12 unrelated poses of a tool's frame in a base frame.
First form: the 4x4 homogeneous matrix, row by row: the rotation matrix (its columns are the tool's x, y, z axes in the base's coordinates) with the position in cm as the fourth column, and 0 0 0 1 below. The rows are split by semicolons.
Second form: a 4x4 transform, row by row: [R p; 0 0 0 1], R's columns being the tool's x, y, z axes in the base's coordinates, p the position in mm. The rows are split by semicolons. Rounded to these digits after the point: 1 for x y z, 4 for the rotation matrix.
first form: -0.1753 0.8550 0.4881 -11.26; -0.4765 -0.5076 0.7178 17.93; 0.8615 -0.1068 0.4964 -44.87; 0 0 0 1
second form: -0.1753 0.8550 0.4881 -112.6; -0.4765 -0.5076 0.7178 179.3; 0.8615 -0.1068 0.4964 -448.7; 0 0 0 1
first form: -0.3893 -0.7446 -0.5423 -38.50; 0.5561 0.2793 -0.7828 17.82; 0.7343 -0.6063 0.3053 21.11; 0 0 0 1
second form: -0.3893 -0.7446 -0.5423 -385.0; 0.5561 0.2793 -0.7828 178.2; 0.7343 -0.6063 0.3053 211.1; 0 0 0 1
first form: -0.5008 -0.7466 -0.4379 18.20; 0.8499 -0.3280 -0.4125 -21.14; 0.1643 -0.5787 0.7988 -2.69; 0 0 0 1
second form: -0.5008 -0.7466 -0.4379 182.0; 0.8499 -0.3280 -0.4125 -211.4; 0.1643 -0.5787 0.7988 -26.9; 0 0 0 1
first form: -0.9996 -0.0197 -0.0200 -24.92; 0.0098 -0.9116 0.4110 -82.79; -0.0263 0.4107 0.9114 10.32; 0 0 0 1
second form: -0.9996 -0.0197 -0.0200 -249.2; 0.0098 -0.9116 0.4110 -827.9; -0.0263 0.4107 0.9114 103.2; 0 0 0 1
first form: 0.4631 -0.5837 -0.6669 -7.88; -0.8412 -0.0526 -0.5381 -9.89; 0.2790 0.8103 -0.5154 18.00; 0 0 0 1
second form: 0.4631 -0.5837 -0.6669 -78.8; -0.8412 -0.0526 -0.5381 -98.9; 0.2790 0.8103 -0.5154 180.0; 0 0 0 1
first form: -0.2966 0.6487 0.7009 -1.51; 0.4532 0.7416 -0.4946 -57.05; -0.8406 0.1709 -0.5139 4.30; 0 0 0 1
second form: -0.2966 0.6487 0.7009 -15.1; 0.4532 0.7416 -0.4946 -570.5; -0.8406 0.1709 -0.5139 43.0; 0 0 0 1
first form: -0.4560 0.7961 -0.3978 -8.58; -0.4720 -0.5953 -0.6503 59.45; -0.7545 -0.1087 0.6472 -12.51; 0 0 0 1
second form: -0.4560 0.7961 -0.3978 -85.8; -0.4720 -0.5953 -0.6503 594.5; -0.7545 -0.1087 0.6472 -125.1; 0 0 0 1
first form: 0.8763 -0.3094 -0.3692 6.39; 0.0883 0.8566 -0.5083 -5.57; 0.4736 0.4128 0.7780 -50.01; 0 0 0 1
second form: 0.8763 -0.3094 -0.3692 63.9; 0.0883 0.8566 -0.5083 -55.7; 0.4736 0.4128 0.7780 -500.1; 0 0 0 1
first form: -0.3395 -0.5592 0.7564 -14.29; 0.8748 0.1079 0.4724 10.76; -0.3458 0.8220 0.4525 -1.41; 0 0 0 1
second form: -0.3395 -0.5592 0.7564 -142.9; 0.8748 0.1079 0.4724 107.6; -0.3458 0.8220 0.4525 -14.1; 0 0 0 1
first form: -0.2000 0.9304 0.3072 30.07; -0.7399 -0.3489 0.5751 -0.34; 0.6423 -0.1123 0.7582 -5.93; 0 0 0 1
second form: -0.2000 0.9304 0.3072 300.7; -0.7399 -0.3489 0.5751 -3.4; 0.6423 -0.1123 0.7582 -59.3; 0 0 0 1
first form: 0.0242 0.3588 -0.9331 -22.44; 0.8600 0.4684 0.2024 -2.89; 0.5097 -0.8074 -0.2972 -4.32; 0 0 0 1
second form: 0.0242 0.3588 -0.9331 -224.4; 0.8600 0.4684 0.2024 -28.9; 0.5097 -0.8074 -0.2972 -43.2; 0 0 0 1
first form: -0.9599 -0.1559 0.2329 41.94; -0.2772 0.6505 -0.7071 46.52; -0.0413 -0.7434 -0.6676 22.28; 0 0 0 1
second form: -0.9599 -0.1559 0.2329 419.4; -0.2772 0.6505 -0.7071 465.2; -0.0413 -0.7434 -0.6676 222.8; 0 0 0 1
